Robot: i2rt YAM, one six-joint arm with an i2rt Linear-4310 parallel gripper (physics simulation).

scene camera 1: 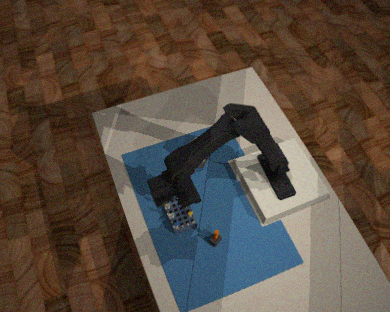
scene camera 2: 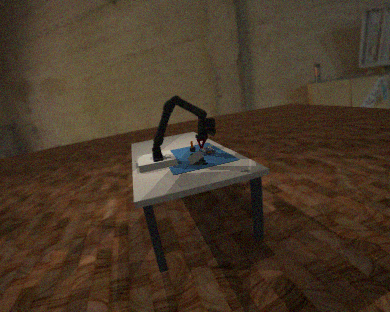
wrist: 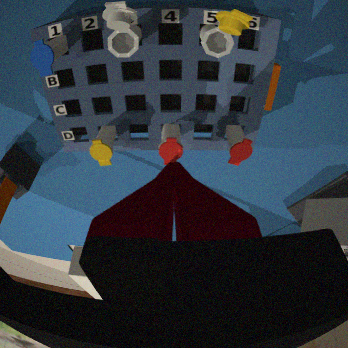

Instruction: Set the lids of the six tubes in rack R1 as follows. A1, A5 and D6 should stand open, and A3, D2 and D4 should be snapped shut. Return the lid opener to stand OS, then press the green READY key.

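Places are measured from the arm's base along level axes (x up, y back, z right), in centimetres.
Where they show: gripper, between the fingertips: point(scene camera 1: 190, 202) point(scene camera 2: 201, 148) point(wrist: 173, 171); arm's base, origin of its link: point(scene camera 1: 276, 175) point(scene camera 2: 157, 157).
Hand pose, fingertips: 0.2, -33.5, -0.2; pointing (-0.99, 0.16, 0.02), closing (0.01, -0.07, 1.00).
Each offset is from my fingertips to the top centre of the thing, as dx, dy, dz. "spot": to the spot under its first point. Level surfaces: height alone.
Rack R1 @[+1.5, -4.6, -1.0] point(wrist: 150, 88) point(scene camera 1: 185, 229) holds six tubes. In the wrist view, the blue A1 lid @[+0.1, -7.0, -6.4] point(wrist: 42, 56) looks shut. The whitish A3 lid @[+1.2, -8.3, -2.5] point(wrist: 119, 16) and yellow A5 lid @[+1.2, -8.3, +1.6] point(wrist: 233, 22) are tipped back, with their tube mouths showing. The yellow D2 lid @[+0.1, -1.3, -4.1] point(wrist: 101, 151), red D4 lid @[+0.1, -1.5, -0.3] point(wrist: 170, 149) and red D6 lid @[+0.1, -1.7, +3.6] point(wrist: 240, 151) look shut. My gripper point(wrist: 173, 171) point(scene camera 2: 201, 148) is shut and empty, its tips at the D4 lid's tab; contact is unclear. The lid opener @[+3.7, +4.0, -14.8] point(scene camera 1: 216, 233) point(wrist: 7, 194) stands in stand OS @[-1.6, +4.0, -14.8] point(scene camera 1: 215, 242) point(wrist: 21, 165). The READY key cannot be made out.
A grey angled box @[+3.6, +9.2, +19.6] point(wrist: 325, 217) point(scene camera 2: 196, 158) stands at the right in the wrist view. An orange strip @[spot: -2.4, -4.8, +5.6] point(wrist: 272, 87) is beside the rack's column 6 end. The blue mat @[dx -4.7] point(scene camera 1: 250, 250) lies on the pale table @[dx -5.1] point(scene camera 1: 150, 120). The arm stands on a white base point(scene camera 1: 305, 190).
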